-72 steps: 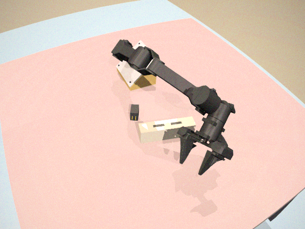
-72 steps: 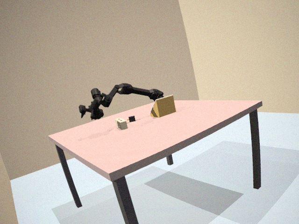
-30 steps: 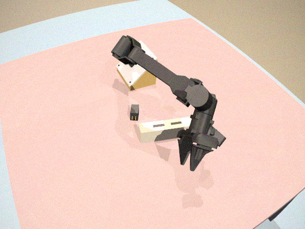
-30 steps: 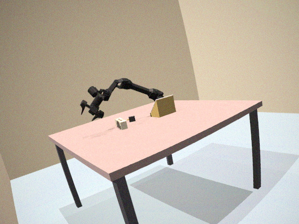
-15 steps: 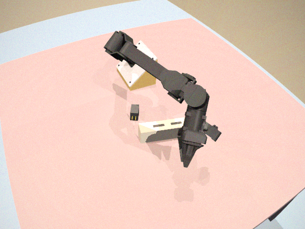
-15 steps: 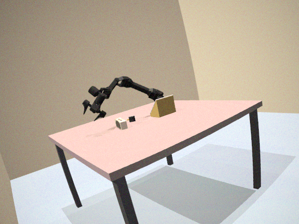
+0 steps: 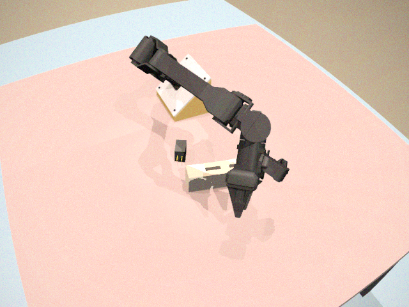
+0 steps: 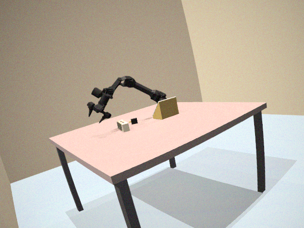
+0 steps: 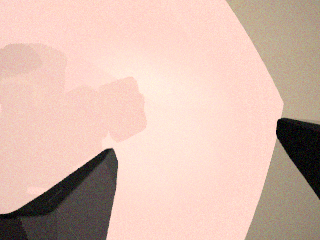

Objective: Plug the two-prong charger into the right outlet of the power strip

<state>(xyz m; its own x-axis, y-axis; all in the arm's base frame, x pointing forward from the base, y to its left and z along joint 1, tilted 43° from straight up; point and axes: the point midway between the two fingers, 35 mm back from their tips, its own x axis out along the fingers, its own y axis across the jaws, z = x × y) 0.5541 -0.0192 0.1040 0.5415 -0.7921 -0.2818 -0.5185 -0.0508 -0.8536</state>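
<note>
Now: gripper tip 310 mm past the black two-prong charger, 100 mm above it and 10 mm to the left of it.
</note>
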